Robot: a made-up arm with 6 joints. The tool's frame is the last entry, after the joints.
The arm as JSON. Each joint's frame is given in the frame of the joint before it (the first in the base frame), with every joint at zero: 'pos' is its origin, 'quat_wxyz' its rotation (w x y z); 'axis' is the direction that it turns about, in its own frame. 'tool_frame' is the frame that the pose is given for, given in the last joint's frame.
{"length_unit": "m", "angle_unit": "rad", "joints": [
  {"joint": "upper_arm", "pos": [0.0, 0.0, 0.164], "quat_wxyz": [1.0, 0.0, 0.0, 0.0], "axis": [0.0, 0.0, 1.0]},
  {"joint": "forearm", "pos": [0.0, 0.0, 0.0], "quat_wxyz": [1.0, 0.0, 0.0, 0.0], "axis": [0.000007, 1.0, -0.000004]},
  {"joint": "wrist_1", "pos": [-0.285, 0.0, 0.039], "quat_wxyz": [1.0, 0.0, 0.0, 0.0], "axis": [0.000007, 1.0, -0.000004]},
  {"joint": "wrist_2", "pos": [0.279, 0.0, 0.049], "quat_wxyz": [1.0, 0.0, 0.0, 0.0], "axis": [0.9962, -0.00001, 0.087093]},
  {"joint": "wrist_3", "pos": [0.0, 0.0, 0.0], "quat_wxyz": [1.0, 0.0, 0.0, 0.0], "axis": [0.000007, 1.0, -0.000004]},
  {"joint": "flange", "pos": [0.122, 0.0, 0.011], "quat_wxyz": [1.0, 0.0, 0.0, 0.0], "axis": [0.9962, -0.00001, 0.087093]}
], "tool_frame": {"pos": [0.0, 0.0, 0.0], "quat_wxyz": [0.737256, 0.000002, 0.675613, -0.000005]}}
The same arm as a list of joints. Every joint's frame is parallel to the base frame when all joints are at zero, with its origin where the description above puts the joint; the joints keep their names.
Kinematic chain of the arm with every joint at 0, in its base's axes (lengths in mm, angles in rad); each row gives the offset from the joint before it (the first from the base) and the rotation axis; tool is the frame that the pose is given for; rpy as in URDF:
upper_arm: xyz 0 0 164 axis +z
forearm: xyz 0 0 0 axis +y
wrist_1: xyz -285 0 39 axis +y
wrist_2: xyz 279 0 49 axis 0.9962 0 0.0871
wrist_3: xyz 0 0 0 axis +y
flange: xyz 122 0 11 axis 0.9962 0 0.0871
tool: xyz 0 0 0 rpy 0 1.4836 -0.0001

